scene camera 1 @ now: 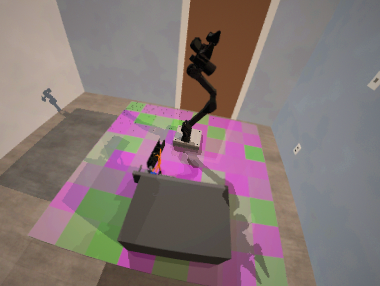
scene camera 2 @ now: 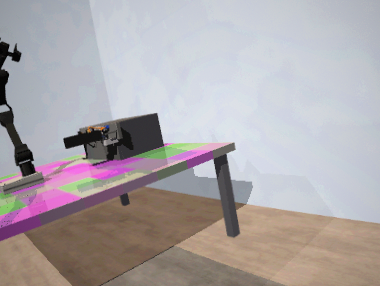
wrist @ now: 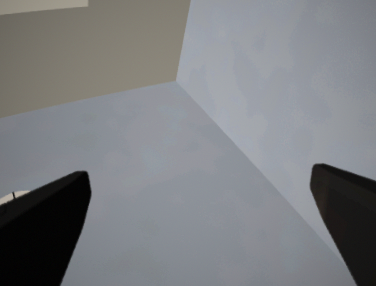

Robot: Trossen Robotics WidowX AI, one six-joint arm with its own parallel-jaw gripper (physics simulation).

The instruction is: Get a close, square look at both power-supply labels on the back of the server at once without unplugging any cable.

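Seen in the pictures: gripper, fingertip midpoint: (scene camera 1: 217, 37) (scene camera 2: 8, 40) (wrist: 201, 179); arm's base, link origin: (scene camera 1: 185, 139) (scene camera 2: 28, 174).
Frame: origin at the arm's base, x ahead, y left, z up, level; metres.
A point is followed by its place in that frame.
Note:
The grey box-shaped server (scene camera 1: 177, 217) @(x 0.643, y 0.077, z 0.158 m) (scene camera 2: 142, 137) @(x 0.641, y -0.136, z 0.039 m) sits on the checkered table. Orange and blue cables (scene camera 1: 159, 159) @(x 0.335, y -0.099, z 0.119 m) (scene camera 2: 96, 129) are at its rear side, which faces the arm's base, beside a black arm-like part (scene camera 1: 155, 154) @(x 0.333, y -0.122, z 0.153 m) (scene camera 2: 80, 139) @(x 0.270, y -0.149, z 0.118 m) that sticks out from that side. The power-supply labels cannot be made out in any view. My gripper (scene camera 1: 216, 36) @(x 0.067, y 0.082, z 0.716 m) (wrist: 201, 179) @(x 0.067, y 0.082, z 0.716 m) is open and empty, raised high above the arm's base and well away from the server. In the wrist view its two fingers stand wide apart before the walls and ceiling.
The arm's base plate (scene camera 1: 196, 142) @(x 0.007, y 0.086, z -0.005 m) (scene camera 2: 15, 186) @(x -0.093, y -0.092, z -0.025 m) stands on the checkered table (scene camera 1: 262, 207) @(x 0.407, y 0.575, z -0.048 m) (scene camera 2: 172, 162) @(x 0.494, y -0.595, z -0.048 m), behind the server in scene camera 1's view. A brown door (scene camera 1: 225, 30) is in the wall behind the arm. Blue-grey walls (scene camera 1: 330, 165) (scene camera 2: 250, 75) (wrist: 165, 200) surround the table.

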